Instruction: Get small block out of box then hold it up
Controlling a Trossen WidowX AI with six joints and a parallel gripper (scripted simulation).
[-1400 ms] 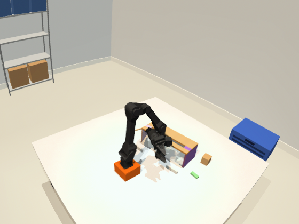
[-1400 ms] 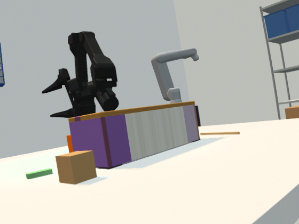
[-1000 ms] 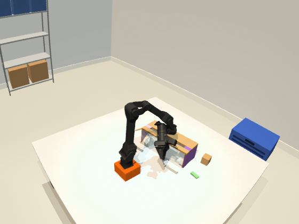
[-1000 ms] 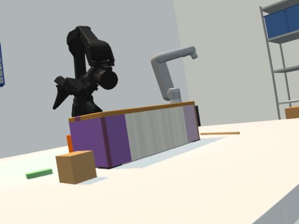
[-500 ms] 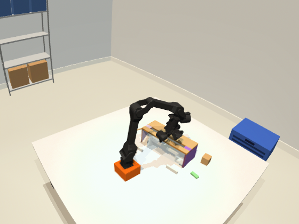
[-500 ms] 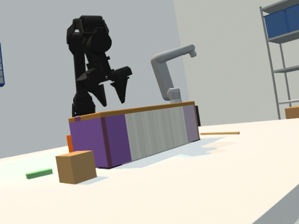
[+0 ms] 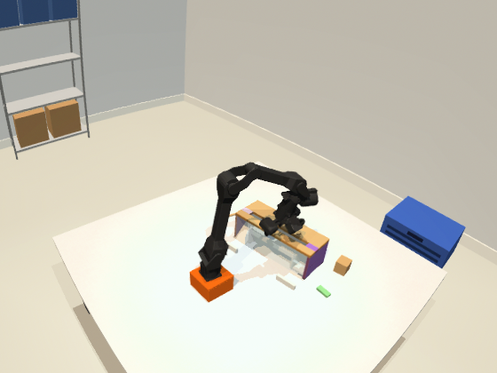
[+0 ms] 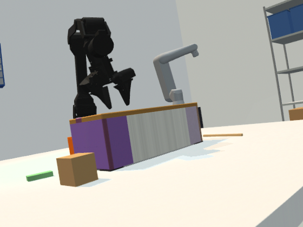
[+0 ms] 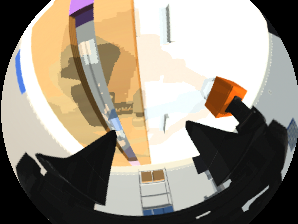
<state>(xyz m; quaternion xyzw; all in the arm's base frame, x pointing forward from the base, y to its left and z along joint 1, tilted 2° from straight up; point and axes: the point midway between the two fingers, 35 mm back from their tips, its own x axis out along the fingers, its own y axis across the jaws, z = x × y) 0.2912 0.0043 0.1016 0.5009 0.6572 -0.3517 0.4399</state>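
Now: gripper tip 30 mm short of the long box, 20 mm to the right of it and 90 mm above it. The rest, counted from my gripper tip: blue block 40 mm ahead, 50 mm to the left, 60 mm below; then thin wooden stick 80 mm ahead, 330 mm to the left, 150 mm below; then tan cube 220 mm ahead, 220 mm to the right, 120 mm below.
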